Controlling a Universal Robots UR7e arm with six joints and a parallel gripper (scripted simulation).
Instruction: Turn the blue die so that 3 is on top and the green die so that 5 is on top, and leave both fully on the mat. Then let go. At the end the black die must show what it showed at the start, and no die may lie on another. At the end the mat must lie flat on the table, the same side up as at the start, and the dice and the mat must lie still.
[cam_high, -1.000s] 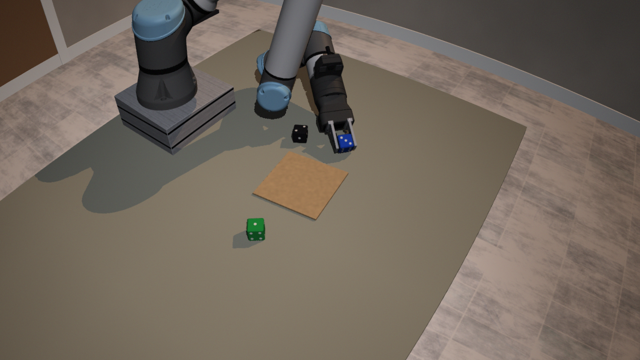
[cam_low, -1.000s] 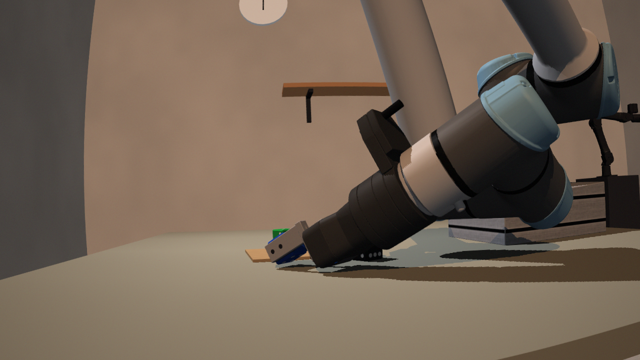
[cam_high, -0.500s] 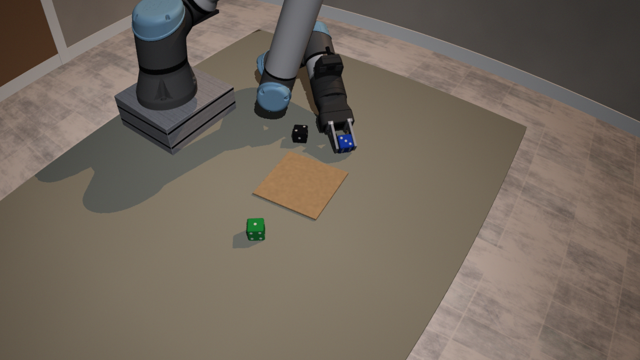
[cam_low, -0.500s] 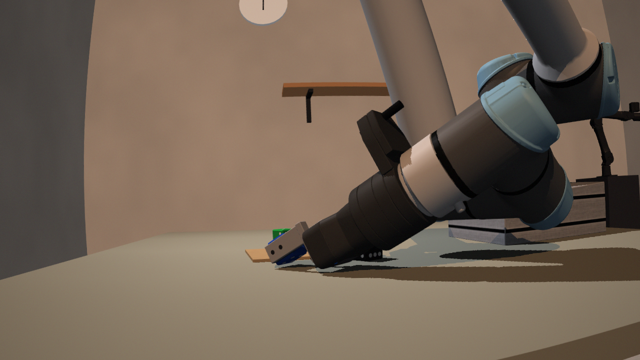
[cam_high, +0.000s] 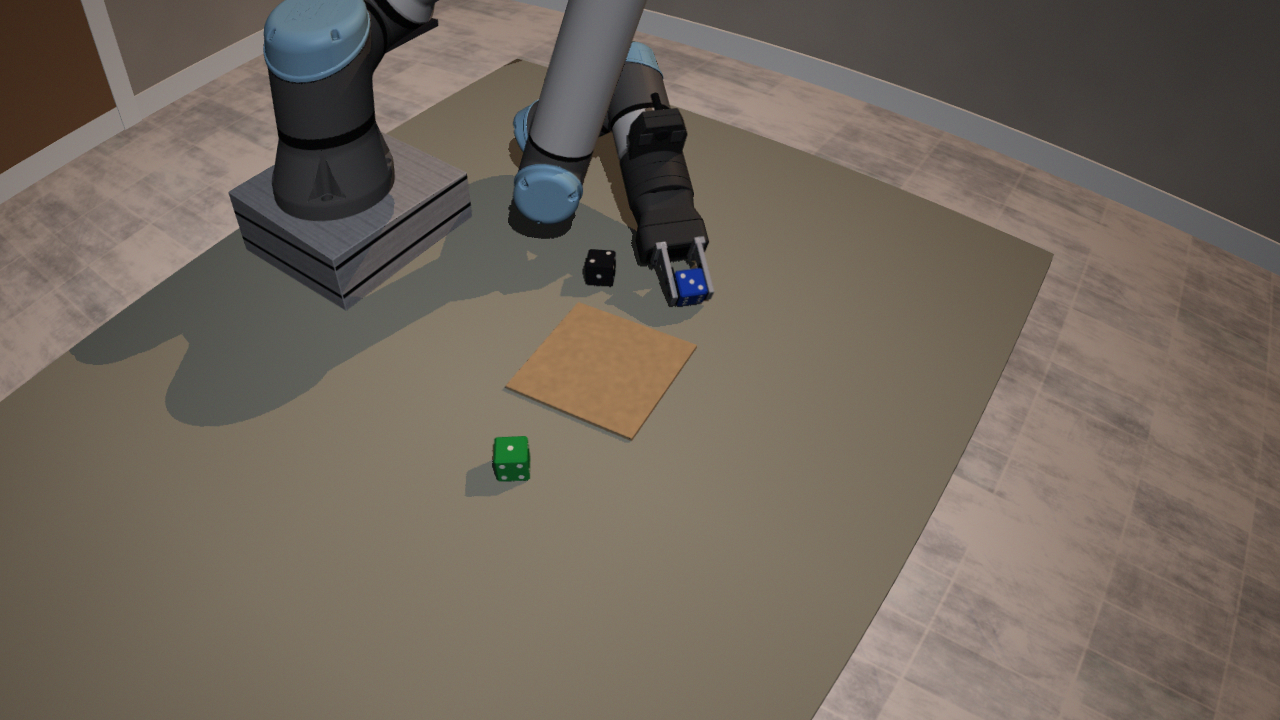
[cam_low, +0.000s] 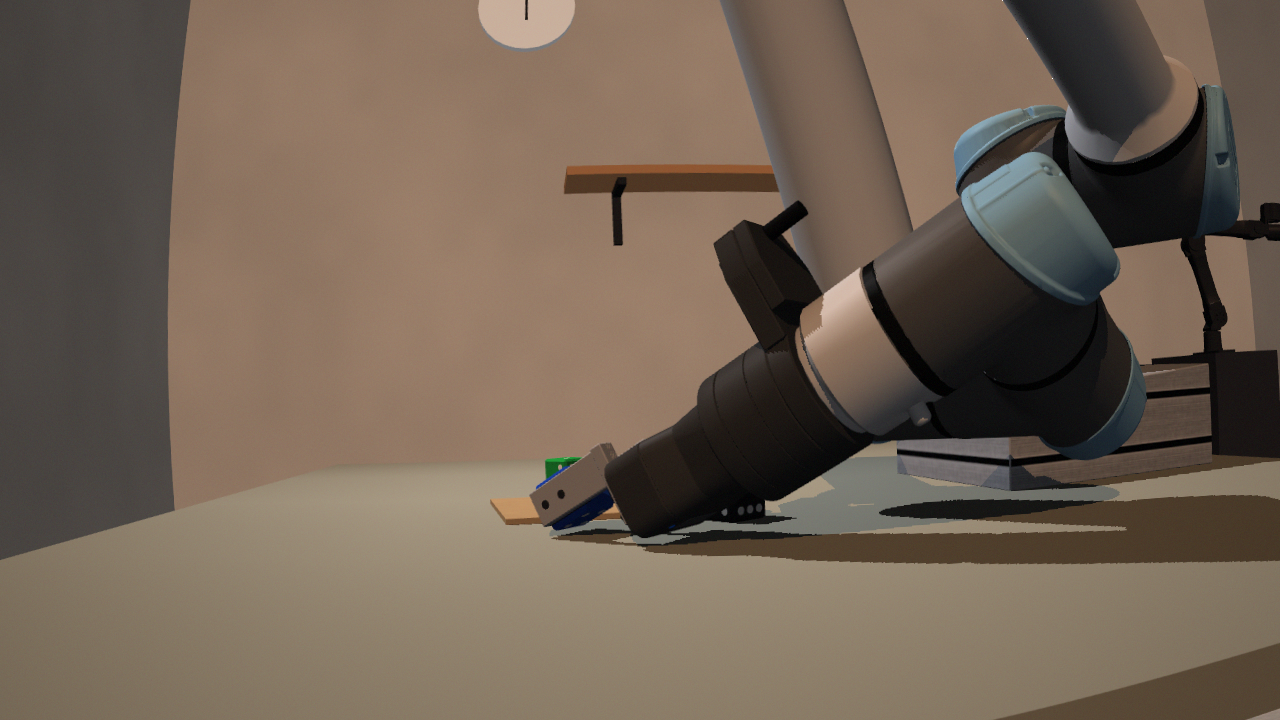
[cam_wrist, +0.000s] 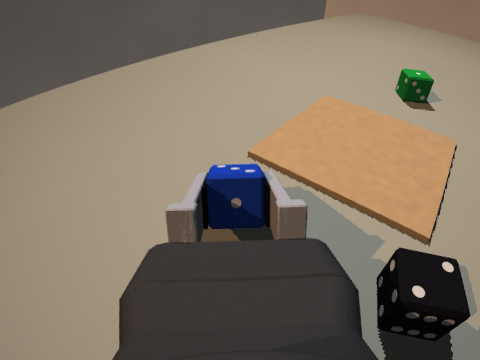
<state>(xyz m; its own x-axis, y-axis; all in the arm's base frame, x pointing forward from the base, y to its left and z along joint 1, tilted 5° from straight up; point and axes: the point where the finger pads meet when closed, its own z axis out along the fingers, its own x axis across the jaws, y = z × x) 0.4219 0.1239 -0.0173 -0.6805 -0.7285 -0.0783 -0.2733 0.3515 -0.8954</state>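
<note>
My hand is right at the blue die. Also, from my hand: green die: 28 cm to the right, 1 cm below, 1 cm behind; brown mat: 13 cm to the right, 2 cm below, 2 cm behind; black die: 10 cm behind, 2 cm to the right, 1 cm below.
</note>
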